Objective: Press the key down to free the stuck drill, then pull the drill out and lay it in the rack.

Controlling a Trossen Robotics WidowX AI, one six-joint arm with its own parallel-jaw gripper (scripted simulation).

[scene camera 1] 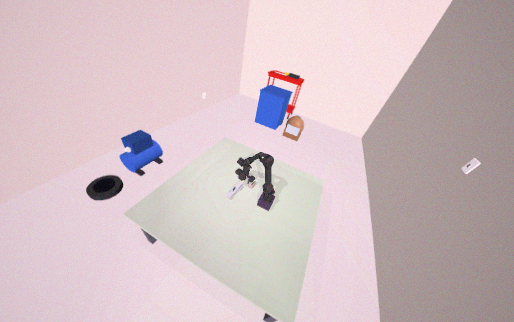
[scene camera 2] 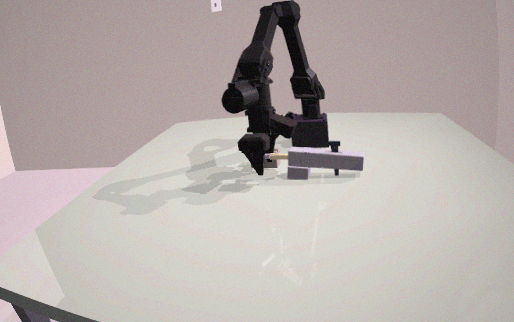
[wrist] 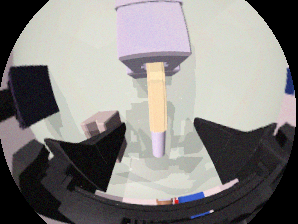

Scene:
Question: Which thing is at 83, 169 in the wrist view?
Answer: My gripper.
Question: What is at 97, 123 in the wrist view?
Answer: A rack.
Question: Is my gripper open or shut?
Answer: Open.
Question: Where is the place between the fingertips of my gripper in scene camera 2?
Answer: At 265, 168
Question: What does my gripper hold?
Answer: Nothing.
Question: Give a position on a drill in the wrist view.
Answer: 156, 76

